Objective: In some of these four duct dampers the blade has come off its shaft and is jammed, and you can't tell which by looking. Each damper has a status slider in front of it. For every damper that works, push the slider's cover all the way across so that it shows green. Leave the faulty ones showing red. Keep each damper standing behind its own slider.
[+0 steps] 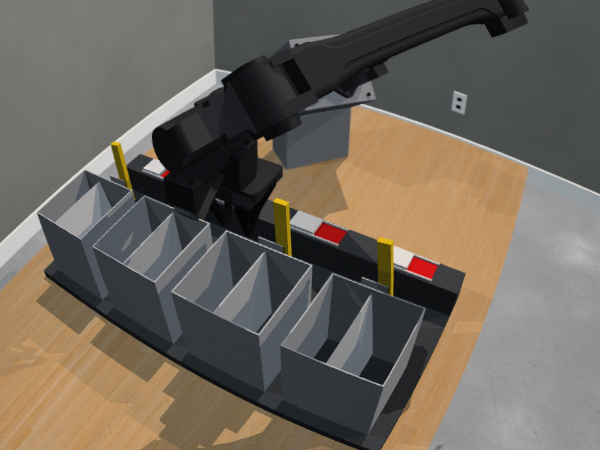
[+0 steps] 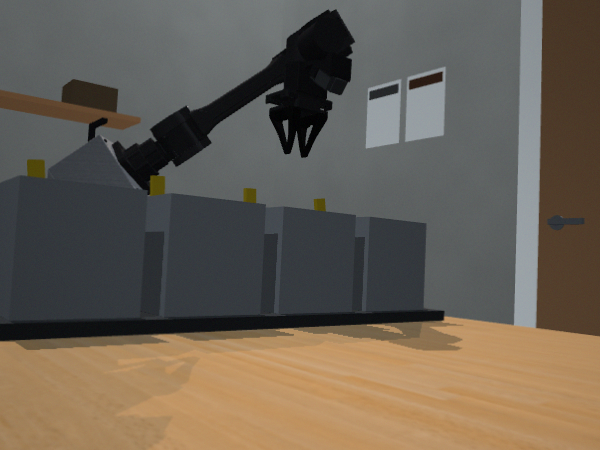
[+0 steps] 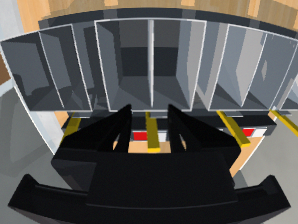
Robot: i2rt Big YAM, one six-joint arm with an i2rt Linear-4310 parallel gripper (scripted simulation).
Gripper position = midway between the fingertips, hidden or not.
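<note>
My gripper [image 2: 295, 155] [image 1: 238, 228] [image 3: 149, 109] is visible.
</note>
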